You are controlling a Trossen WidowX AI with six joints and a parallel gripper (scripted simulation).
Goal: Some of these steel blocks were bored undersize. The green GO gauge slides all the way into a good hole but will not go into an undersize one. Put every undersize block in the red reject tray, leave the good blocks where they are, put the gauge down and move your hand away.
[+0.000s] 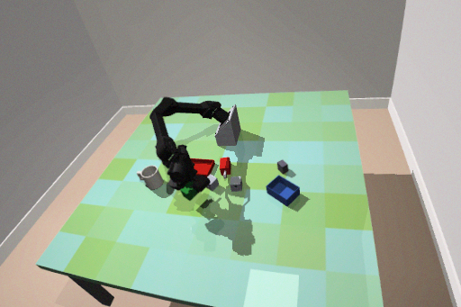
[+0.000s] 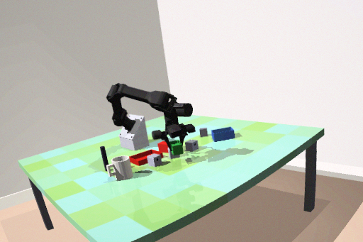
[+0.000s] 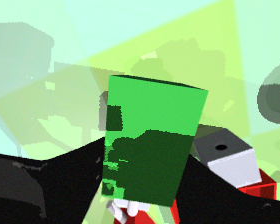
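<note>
Now: gripper tip 8 cm past the steel block, 15 cm to the right of it and 4 cm above it. From my gripper tip the other things lie so: green GO gauge (1 cm behind, 2 cm above); mug (6 cm behind, 27 cm to the right, 3 cm below); red reject tray (17 cm behind, 7 cm to the right, 5 cm below).
</note>
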